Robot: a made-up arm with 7 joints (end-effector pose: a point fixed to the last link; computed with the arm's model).
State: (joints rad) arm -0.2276 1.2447 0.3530 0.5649 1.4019 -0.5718 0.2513
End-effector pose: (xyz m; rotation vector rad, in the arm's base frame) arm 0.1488 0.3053 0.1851 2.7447 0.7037 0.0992
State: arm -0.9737 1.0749 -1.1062 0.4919 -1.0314 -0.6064 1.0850
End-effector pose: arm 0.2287 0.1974 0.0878 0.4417 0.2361 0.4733
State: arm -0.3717 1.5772 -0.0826 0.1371 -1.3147 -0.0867 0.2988
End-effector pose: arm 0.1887 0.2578 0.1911 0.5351 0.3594 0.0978
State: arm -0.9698 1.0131 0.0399 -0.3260 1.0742 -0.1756 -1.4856
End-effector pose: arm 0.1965 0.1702 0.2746 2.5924 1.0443 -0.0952
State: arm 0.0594 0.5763 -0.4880 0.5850 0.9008 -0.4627 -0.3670
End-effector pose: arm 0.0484 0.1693 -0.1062 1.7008 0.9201 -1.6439
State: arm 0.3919 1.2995 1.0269 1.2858 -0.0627 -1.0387 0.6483
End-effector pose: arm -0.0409 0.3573 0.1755 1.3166 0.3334 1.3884
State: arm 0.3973 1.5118 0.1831 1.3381 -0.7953 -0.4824 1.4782
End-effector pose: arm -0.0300 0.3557 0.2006 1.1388 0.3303 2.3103
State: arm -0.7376 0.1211 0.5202 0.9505 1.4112 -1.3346 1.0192
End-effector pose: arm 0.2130 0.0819 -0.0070 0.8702 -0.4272 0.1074
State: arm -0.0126 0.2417 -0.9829 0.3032 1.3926 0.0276 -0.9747
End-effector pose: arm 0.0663 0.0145 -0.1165 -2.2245 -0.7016 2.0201
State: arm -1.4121 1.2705 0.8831 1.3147 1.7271 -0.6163 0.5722
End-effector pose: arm 0.1167 0.3255 0.2671 1.6039 0.3162 1.2205
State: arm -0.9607 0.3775 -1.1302 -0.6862 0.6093 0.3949 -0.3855
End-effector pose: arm 0.1869 -0.0822 0.1238 1.7513 -0.7058 -0.9881
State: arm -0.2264 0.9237 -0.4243 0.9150 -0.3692 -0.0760 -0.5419
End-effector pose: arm 0.0721 0.2747 -0.0343 0.7174 1.5024 -0.7337
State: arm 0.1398 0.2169 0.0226 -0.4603 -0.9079 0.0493 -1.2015
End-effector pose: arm 0.0914 0.0375 -0.0275 0.0321 -0.3746 -1.4752
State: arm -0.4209 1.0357 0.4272 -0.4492 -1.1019 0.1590 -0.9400
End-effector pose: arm 0.1852 0.1550 0.1732 0.9402 -0.3523 -1.2747
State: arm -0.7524 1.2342 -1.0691 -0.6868 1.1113 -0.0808 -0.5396
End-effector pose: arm 0.1830 0.0743 0.1389 2.9064 -0.4546 -0.8240
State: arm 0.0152 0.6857 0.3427 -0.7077 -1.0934 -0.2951 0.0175
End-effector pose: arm 0.1427 0.1404 0.0870 0.1484 -0.3945 -0.4311
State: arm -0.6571 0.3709 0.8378 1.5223 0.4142 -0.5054 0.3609
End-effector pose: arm 0.1153 0.1542 -0.0924 0.2756 1.0531 0.4046
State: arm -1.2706 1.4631 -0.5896 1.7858 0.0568 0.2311 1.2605
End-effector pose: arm 0.0060 0.3274 0.2504 1.1527 1.1190 2.4154
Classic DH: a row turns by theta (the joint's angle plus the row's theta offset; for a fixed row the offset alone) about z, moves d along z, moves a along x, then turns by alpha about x. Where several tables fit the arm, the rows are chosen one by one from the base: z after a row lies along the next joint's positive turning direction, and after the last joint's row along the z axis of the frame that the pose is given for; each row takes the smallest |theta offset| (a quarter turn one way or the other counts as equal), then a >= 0, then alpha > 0; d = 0 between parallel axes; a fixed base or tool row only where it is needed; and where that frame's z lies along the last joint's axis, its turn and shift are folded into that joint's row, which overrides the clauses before.
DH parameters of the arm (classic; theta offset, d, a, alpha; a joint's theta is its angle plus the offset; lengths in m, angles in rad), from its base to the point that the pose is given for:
base (fixed): -0.071 0.1743 -0.0207 -1.3004
joint 1: -1.3111 0.0222 0.0196 -1.5708
joint 2: 1.2915 0.0288 -0.0111 1.5708
joint 3: 1.5708 -0.1983 0.0172 -1.5708
joint 4: 1.5708 0.0124 0.017 1.5708
joint 5: 0 0.0955 0.0248 -1.5708
joint 6: -1.5708 0.004 0.0267 1.5708
joint 7: 0.701 -0.0453 0.0213 0.547
tool (fixed): -1.0038 0.0263 0 0

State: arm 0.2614 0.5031 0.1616 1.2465 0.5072 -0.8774 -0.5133
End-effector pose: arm -0.0981 0.2075 -0.0845 0.7296 1.4422 -1.1719
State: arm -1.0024 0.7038 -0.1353 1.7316 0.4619 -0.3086 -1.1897
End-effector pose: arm 0.1537 0.2257 0.0157 0.7441 1.5103 -1.4059
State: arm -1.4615 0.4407 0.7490 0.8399 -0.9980 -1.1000 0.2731
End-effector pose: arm 0.2780 0.1483 0.1914 -1.0046 -1.0229 0.7346
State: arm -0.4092 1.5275 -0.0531 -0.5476 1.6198 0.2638 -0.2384
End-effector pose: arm 0.1559 0.1389 0.2926 -2.7965 0.0539 -1.1939
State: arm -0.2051 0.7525 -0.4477 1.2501 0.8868 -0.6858 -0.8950
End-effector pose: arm 0.0429 0.2584 -0.0510 1.3187 1.6688 -2.2066
